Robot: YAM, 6 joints.
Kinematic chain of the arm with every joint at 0, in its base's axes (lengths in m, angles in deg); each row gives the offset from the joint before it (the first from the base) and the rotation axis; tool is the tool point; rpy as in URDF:
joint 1: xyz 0 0 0.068 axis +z
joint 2: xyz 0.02 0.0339 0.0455 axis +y
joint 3: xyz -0.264 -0.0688 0 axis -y
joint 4: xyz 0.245 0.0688 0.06 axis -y
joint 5: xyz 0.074 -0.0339 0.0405 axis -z
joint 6: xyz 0.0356 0 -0.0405 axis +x
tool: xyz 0 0 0 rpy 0 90 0
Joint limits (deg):
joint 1: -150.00..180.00
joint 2: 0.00..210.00
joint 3: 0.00..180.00
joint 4: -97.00..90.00
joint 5: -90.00..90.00
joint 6: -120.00..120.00
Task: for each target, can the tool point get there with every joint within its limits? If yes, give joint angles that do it. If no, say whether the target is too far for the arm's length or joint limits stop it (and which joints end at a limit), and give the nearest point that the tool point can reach.
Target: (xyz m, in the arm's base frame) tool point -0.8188 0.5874 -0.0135
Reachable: no: too far | nearest point -0.5206 0.3735 0.0337 | short by 0.370 m
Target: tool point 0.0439 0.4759 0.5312
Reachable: yes | joints 86.18 130.31 152.21 18.30 19.93 15.94
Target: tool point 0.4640 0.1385 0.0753
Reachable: yes | joints 19.60 139.79 98.31 -25.57 44.98 33.31
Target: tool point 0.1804 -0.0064 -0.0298
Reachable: yes | joints 8.06 134.75 34.54 -18.75 62.65 -1.50
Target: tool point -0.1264 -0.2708 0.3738
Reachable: yes | joints -110.19 73.89 59.60 19.47 44.89 78.00
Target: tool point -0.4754 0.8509 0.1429
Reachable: no: too far | nearest point -0.3149 0.5636 0.1328 | short by 0.329 m
